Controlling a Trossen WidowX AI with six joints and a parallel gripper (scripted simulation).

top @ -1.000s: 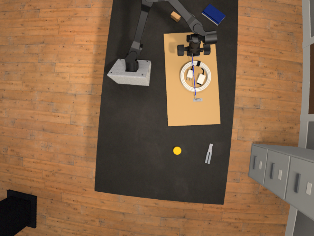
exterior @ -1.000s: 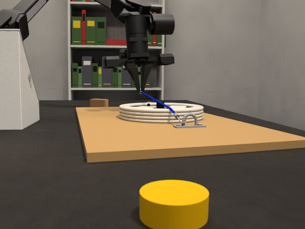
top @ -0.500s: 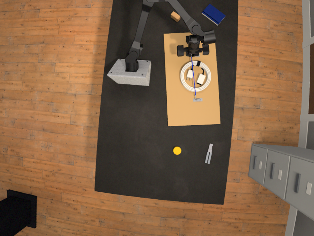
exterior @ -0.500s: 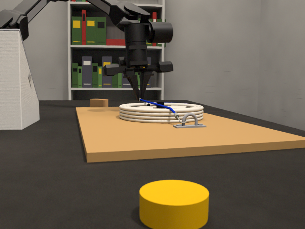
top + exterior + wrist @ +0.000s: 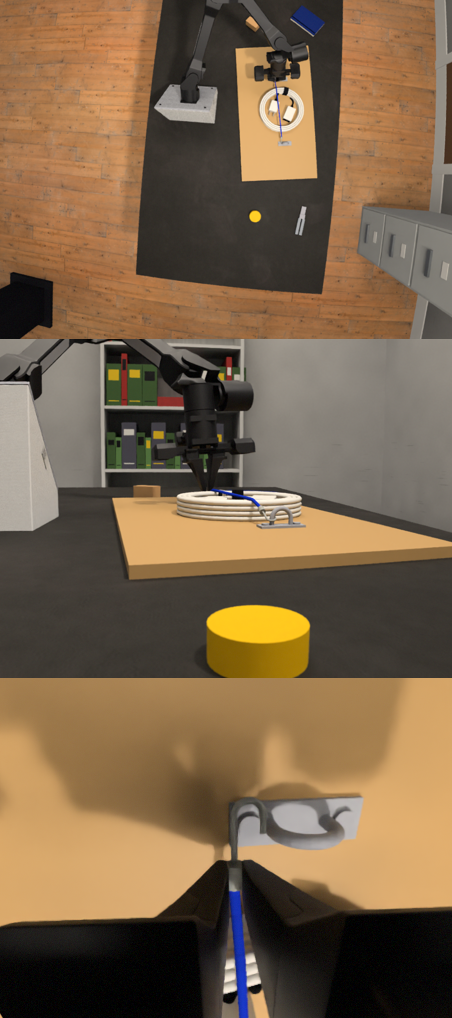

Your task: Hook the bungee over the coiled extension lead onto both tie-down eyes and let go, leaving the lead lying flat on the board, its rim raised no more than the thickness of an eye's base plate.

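My gripper is now 13 cm to the left of the tan board, 6 cm above it and 2 cm short of it. Also, from my hand: block: 28 cm to the left, 12 cm behind, 5 cm below; then yellow puck: 62 cm to the right, 5 cm below, 2 cm behind; then grey clip: 61 cm to the right, 19 cm ahead, 6 cm below.
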